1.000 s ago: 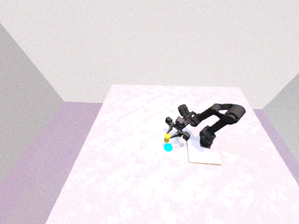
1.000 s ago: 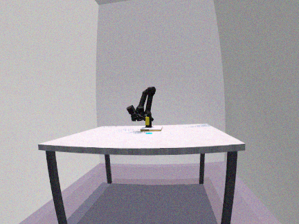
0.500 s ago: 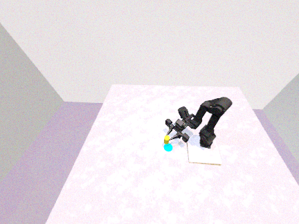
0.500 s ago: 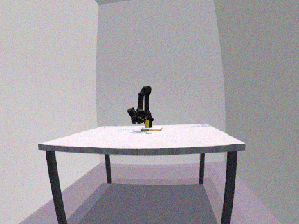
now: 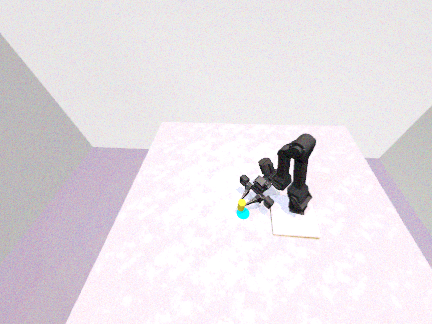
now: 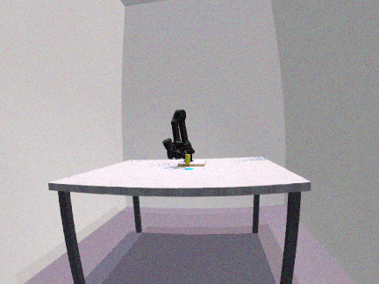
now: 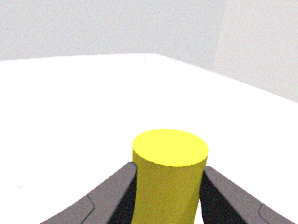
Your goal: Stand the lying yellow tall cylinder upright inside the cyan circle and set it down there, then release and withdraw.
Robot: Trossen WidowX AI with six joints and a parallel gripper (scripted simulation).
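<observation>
Right now my gripper tip is 10 mm past the cyan circle, 10 mm to the right of it and 90 mm above it. From my gripper tip the other things lie so: yellow tall cylinder (20 mm below).
</observation>
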